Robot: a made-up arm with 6 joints. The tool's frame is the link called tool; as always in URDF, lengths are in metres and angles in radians. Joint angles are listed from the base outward.
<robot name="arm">
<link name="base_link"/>
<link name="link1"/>
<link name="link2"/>
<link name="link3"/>
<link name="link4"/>
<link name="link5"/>
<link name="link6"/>
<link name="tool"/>
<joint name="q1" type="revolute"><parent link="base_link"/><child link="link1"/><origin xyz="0 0 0.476" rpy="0 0 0"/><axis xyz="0 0 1"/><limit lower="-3.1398" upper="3.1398"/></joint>
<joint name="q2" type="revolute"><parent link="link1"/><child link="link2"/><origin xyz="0 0 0" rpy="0 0 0"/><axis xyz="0 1 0"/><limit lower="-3.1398" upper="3.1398"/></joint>
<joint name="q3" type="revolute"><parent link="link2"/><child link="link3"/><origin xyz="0 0 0.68" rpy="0 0 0"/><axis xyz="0 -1 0"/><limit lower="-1.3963" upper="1.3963"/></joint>
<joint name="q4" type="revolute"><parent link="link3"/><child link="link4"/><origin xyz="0 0 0" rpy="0 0 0"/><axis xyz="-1 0 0"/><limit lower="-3.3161" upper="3.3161"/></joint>
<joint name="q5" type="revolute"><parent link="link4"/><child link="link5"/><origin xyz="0.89 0 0" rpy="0 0 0"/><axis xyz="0 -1 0"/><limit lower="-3.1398" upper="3.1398"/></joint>
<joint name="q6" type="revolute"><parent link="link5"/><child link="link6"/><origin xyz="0 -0.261 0" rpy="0 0 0"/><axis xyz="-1 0 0"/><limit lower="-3.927" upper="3.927"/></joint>
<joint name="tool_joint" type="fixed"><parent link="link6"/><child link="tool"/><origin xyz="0 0 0" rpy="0 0 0"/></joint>
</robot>
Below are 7 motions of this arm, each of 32 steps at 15 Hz.
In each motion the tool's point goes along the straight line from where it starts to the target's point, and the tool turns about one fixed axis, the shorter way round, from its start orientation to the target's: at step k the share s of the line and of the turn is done. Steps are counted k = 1, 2, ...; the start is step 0. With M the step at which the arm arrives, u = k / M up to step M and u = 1 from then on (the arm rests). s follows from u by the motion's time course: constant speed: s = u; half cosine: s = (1 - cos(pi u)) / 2; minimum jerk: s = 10 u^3 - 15 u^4 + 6 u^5.
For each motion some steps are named. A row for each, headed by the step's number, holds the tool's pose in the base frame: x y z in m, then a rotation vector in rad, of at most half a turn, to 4 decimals.
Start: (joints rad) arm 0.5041 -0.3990 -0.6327 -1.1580 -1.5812 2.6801
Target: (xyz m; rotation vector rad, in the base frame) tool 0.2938 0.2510 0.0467 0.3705 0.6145 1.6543
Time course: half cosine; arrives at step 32
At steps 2, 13, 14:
2: 0.5266 0.1729 0.6580 -0.8884 -0.7063 2.1642
13: 0.4455 0.2001 0.4449 -0.4292 -0.2102 2.0929
14: 0.4343 0.2039 0.4155 -0.3672 -0.1445 2.0733

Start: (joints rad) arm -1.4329 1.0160 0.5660 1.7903 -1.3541 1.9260
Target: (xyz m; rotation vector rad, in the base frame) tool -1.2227 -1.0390 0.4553 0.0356 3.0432 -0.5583
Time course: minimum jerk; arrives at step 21
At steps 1, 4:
1: 0.2596 -1.4678 0.6762 0.5065 -2.5991 -1.1311
4: 0.1857 -1.4464 0.6652 0.4846 -2.6491 -1.0581

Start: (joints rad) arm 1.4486 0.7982 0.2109 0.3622 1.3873 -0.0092
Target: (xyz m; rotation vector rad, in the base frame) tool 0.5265 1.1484 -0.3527 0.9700 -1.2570 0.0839
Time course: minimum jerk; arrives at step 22
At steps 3, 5, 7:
3: 0.4008 1.2379 0.5163 0.4411 -0.8317 1.6419
5: 0.4086 1.2324 0.4626 0.4847 -0.8732 1.5535
7: 0.4223 1.2226 0.3677 0.5580 -0.9414 1.3943

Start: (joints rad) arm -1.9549 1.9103 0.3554 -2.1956 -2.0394 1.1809
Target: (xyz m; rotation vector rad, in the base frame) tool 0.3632 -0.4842 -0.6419 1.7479 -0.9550 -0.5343
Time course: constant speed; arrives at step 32
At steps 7, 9, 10, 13, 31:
7: 0.0601 -0.4720 -0.6433 1.5581 -1.1330 -0.2832
9: 0.0844 -0.4730 -0.6432 1.5741 -1.1198 -0.3032
10: 0.0965 -0.4734 -0.6431 1.5820 -1.1131 -0.3132
13: 0.1329 -0.4749 -0.6430 1.6057 -1.0927 -0.3432
31: 0.3511 -0.4837 -0.6420 1.7407 -0.9626 -0.5242

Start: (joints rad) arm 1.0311 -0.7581 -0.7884 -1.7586 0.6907 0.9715
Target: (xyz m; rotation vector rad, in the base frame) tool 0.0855 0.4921 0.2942 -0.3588 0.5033 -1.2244
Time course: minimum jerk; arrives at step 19
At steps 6, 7, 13, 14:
6: 0.1553 0.4011 0.6141 0.5150 0.3204 -0.0071
7: 0.1485 0.4100 0.5828 0.4359 0.3443 -0.1297
13: 0.1013 0.4715 0.3666 -0.1478 0.4743 -0.9561
14: 0.0956 0.4789 0.3404 -0.2231 0.4857 -1.0536

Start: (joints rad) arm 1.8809 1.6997 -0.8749 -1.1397 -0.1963 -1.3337
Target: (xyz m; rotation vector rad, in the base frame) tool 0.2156 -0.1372 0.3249 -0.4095 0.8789 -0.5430
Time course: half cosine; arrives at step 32
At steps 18, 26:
18: 0.1957 -0.1467 0.2386 -0.3602 0.8920 -0.7993
26: 0.2114 -0.1392 0.3068 -0.3996 0.8824 -0.5967

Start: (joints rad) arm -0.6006 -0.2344 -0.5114 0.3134 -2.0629 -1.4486
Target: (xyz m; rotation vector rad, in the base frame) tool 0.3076 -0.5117 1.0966 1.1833 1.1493 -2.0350
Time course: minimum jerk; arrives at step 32
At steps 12, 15, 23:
12: 0.4136 -0.5843 1.0059 1.0703 1.4083 -2.1766
15: 0.3892 -0.5676 1.0267 1.0986 1.3482 -2.1456
23: 0.3279 -0.5256 1.0792 1.1637 1.1985 -2.0634

